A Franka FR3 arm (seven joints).
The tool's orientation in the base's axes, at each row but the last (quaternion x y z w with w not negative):
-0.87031 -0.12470 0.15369 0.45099
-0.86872 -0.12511 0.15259 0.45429
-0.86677 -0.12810 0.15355 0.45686
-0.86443 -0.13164 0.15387 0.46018
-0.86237 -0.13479 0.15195 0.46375
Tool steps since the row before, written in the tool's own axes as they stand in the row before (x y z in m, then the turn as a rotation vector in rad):
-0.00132 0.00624 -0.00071 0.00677 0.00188 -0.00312
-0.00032 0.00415 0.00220 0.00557 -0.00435 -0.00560
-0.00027 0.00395 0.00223 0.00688 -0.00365 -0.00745
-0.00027 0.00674 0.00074 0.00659 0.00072 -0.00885
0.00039 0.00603 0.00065 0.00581 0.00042 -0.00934
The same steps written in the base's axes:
-0.00046 -0.00451 -0.00455 0.00757 -0.00098 -0.00089
-0.00080 -0.00077 -0.00458 0.00691 0.00019 0.00578
-0.00078 -0.00059 -0.00444 0.00889 -0.00111 0.00600
0.00005 -0.00319 -0.00599 0.00954 -0.00464 0.00313
0.00066 -0.00258 -0.00546 0.00898 -0.00514 0.00374

